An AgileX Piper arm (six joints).
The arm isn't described. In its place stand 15 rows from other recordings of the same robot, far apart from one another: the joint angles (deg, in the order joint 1, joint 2, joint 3, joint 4, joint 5, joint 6), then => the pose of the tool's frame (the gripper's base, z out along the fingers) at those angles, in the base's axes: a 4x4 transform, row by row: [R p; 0 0 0 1], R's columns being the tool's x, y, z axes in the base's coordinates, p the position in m.
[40.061 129.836 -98.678 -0.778 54.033 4.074] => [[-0.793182 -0.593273 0.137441 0.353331], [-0.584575 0.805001 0.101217 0.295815], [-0.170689 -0.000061 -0.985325 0.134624], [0 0 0 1]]
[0.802 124.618 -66.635 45.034 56.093 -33.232] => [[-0.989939 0.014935 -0.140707 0.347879], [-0.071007 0.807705 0.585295 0.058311], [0.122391 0.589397 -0.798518 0.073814], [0 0 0 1]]
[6.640 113.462 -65.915 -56.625 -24.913 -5.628] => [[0.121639 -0.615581 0.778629 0.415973], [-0.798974 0.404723 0.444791 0.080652], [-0.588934 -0.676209 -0.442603 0.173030], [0 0 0 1]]
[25.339 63.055 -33.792 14.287 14.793 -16.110] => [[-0.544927 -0.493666 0.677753 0.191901], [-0.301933 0.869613 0.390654 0.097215], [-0.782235 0.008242 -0.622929 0.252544], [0 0 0 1]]
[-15.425 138.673 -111.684 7.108 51.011 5.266] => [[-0.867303 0.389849 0.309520 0.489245], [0.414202 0.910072 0.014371 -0.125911], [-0.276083 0.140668 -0.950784 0.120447], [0 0 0 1]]
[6.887 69.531 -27.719 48.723 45.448 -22.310] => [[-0.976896 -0.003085 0.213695 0.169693], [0.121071 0.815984 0.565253 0.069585], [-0.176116 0.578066 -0.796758 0.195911], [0 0 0 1]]
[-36.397 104.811 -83.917 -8.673 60.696 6.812] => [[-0.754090 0.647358 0.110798 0.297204], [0.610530 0.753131 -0.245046 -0.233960], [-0.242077 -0.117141 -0.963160 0.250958], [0 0 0 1]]
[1.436 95.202 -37.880 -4.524 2.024 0.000] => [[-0.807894 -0.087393 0.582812 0.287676], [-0.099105 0.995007 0.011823 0.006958], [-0.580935 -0.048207 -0.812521 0.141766], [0 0 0 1]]
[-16.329 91.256 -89.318 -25.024 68.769 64.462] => [[-0.147001 0.948850 0.279418 0.307585], [0.826221 0.273100 -0.492722 -0.127501], [-0.543829 0.158430 -0.824106 0.364825], [0 0 0 1]]
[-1.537 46.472 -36.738 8.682 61.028 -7.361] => [[-0.906628 -0.077821 0.414693 0.122921], [-0.029830 0.992207 0.120980 0.008724], [-0.420876 0.097314 -0.901883 0.273475], [0 0 0 1]]
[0.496 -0.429 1.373 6.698 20.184 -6.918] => [[-0.275173 -0.050351 0.960075 0.053254], [-0.013333 0.998731 0.048557 0.004123], [-0.961302 0.000561 -0.275495 0.174080], [0 0 0 1]]
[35.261 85.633 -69.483 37.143 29.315 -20.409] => [[-0.628145 -0.622966 0.466206 0.260657], [-0.180237 0.699360 0.691672 0.217236], [-0.756934 0.350443 -0.551580 0.330392], [0 0 0 1]]
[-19.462 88.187 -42.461 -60.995 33.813 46.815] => [[-0.881928 0.389510 0.265489 0.244813], [0.159205 0.776245 -0.609998 -0.133483], [-0.443685 -0.495707 -0.746604 0.191589], [0 0 0 1]]
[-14.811 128.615 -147.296 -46.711 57.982 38.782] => [[-0.265283 0.800538 0.537367 0.461935], [0.203206 0.591239 -0.780477 -0.180237], [-0.942514 -0.097851 -0.319519 0.411312], [0 0 0 1]]
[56.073 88.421 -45.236 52.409 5.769 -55.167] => [[-0.327419 -0.877978 0.349214 0.166566], [-0.577074 0.478460 0.661862 0.260611], [-0.748186 0.015184 -0.663315 0.208249], [0 0 0 1]]
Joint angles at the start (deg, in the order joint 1, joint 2, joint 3, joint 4, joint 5, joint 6):
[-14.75 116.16 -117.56 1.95 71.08 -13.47]
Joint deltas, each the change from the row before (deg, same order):
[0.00 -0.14 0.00 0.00 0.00 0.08]
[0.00 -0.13 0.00 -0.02 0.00 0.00]
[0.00 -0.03 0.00 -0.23 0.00 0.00]
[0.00 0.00 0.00 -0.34 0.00 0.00]
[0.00 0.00 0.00 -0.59 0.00 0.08]
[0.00 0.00 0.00 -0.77 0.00 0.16]
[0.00 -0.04 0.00 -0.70 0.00 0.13]
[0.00 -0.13 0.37 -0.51 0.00 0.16]
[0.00 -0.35 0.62 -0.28 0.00 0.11]
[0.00 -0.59 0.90 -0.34 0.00 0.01]
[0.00 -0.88 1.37 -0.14 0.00 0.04]
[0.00 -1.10 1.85 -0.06 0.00 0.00]
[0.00 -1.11 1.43 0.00 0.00 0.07]
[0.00 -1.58 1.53 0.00 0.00 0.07]
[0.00 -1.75 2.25 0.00 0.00 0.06]
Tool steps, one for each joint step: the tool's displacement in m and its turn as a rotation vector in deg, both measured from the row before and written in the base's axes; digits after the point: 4 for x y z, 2 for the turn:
[-0.0005 0.0001 0.0011 0.00 -0.14 -0.07]
[-0.0005 0.0001 0.0010 -0.05 -0.12 0.00]
[-0.0002 -0.0003 0.0002 -0.23 0.03 -0.03]
[-0.0001 -0.0005 0.0000 -0.33 0.09 -0.04]
[-0.0002 -0.0009 0.0000 -0.53 0.14 -0.14]
[-0.0003 -0.0011 0.0000 -0.67 0.18 -0.23]
[-0.0004 -0.0010 0.0003 -0.63 0.12 -0.20]
[-0.0008 -0.0006 -0.0008 -0.36 0.34 -0.20]
[-0.0017 0.0000 -0.0004 -0.16 0.32 -0.13]
[-0.0027 0.0002 0.0001 -0.24 0.38 -0.05]
[-0.0039 0.0008 -0.0001 0.01 0.50 -0.05]
[-0.0050 0.0012 -0.0009 0.13 0.74 -0.01]
[-0.0049 0.0013 0.0012 0.11 0.30 -0.06]
[-0.0066 0.0017 0.0040 0.01 -0.06 -0.06]
[-0.0079 0.0021 0.0015 0.15 0.48 -0.06]

